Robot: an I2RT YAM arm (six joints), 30 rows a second.
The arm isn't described. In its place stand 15 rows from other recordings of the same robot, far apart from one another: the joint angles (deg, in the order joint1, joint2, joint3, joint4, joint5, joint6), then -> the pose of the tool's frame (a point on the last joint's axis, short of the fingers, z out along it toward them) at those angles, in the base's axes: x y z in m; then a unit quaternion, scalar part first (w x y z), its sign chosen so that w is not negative.
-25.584, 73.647, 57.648, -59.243, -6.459, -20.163 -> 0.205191 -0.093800 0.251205 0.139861 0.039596 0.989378 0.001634
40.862, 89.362, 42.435, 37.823, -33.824, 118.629 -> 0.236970 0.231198 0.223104 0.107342 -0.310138 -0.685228 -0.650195
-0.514, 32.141, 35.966, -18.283, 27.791, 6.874 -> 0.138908 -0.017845 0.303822 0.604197 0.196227 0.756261 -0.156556
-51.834, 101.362, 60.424, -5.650, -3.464, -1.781 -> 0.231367 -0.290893 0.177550 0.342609 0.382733 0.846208 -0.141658
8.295, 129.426, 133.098, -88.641, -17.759, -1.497 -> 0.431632 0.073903 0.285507 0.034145 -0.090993 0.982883 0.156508
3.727, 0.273, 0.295, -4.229, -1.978, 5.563 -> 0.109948 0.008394 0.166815 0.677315 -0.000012 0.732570 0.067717
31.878, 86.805, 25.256, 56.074, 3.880, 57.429 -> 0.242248 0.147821 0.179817 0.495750 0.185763 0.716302 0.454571
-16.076, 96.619, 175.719, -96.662, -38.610, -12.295 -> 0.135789 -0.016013 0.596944 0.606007 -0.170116 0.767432 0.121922
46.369, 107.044, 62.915, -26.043, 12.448, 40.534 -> 0.248371 0.249413 0.136071 0.197700 -0.031201 0.978942 0.040180
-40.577, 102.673, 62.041, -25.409, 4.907, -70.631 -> 0.261862 -0.228270 0.157024 0.082592 -0.244814 0.946208 -0.194769
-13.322, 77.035, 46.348, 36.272, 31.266, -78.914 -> 0.293523 -0.088492 0.307498 0.363967 -0.182640 0.651957 -0.639627
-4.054, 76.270, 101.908, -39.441, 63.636, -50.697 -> 0.236617 -0.048747 0.508630 0.274801 0.033997 0.742845 -0.609516
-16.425, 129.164, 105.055, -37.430, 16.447, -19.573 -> 0.463701 -0.147202 0.177809 0.188548 0.008797 0.959952 -0.207039
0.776, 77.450, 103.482, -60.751, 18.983, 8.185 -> 0.245075 -0.008262 0.471310 0.467585 0.132795 0.866980 -0.109890
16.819, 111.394, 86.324, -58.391, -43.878, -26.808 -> 0.351813 0.132124 0.210832 0.085176 -0.363899 0.851846 0.366989
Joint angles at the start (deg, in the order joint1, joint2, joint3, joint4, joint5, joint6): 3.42 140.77 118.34 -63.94 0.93 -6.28
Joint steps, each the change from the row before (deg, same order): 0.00 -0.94 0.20 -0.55 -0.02 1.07; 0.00 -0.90 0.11 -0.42 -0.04 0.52; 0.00 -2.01 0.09 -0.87 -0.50 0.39; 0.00 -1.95 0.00 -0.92 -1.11 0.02; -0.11 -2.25 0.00 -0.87 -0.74 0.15; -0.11 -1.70 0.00 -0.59 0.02 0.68; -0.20 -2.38 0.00 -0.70 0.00 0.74; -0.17 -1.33 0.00 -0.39 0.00 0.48; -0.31 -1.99 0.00 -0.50 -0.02 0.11; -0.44 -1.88 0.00 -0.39 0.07 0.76; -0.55 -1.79 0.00 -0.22 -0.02 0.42; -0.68 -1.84 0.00 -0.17 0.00 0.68; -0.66 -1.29 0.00 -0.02 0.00 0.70; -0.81 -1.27 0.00 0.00 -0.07 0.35; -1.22 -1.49 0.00 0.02 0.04 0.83; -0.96 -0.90 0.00 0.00 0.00 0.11
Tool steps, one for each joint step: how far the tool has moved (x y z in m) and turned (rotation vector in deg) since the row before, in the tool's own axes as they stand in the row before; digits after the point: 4 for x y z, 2 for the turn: 0.0004 -0.0001 -0.0084 0.04 -0.59 1.08; 0.0005 -0.0001 -0.0077 0.01 -0.59 0.53; 0.0016 0.0002 -0.0165 -0.40 -1.27 0.40; 0.0021 0.0007 -0.0156 -1.03 -1.11 0.02; 0.0025 0.0000 -0.0179 -0.62 -1.43 0.23; 0.0019 -0.0004 -0.0135 0.11 -1.11 0.76; 0.0027 -0.0010 -0.0188 0.13 -1.68 0.89; 0.0016 -0.0010 -0.0105 0.08 -0.94 0.62; 0.0024 -0.0019 -0.0157 0.11 -1.49 0.37; 0.0023 -0.0030 -0.0148 0.23 -1.49 1.15; 0.0019 -0.0038 -0.0141 0.16 -1.58 0.91; 0.0019 -0.0047 -0.0145 0.22 -1.68 1.29; 0.0011 -0.0047 -0.0102 0.21 -1.29 1.29; 0.0010 -0.0057 -0.0101 0.20 -1.29 1.08; 0.0011 -0.0086 -0.0119 0.46 -1.55 1.92; 0.0006 -0.0068 -0.0072 0.35 -0.93 0.97
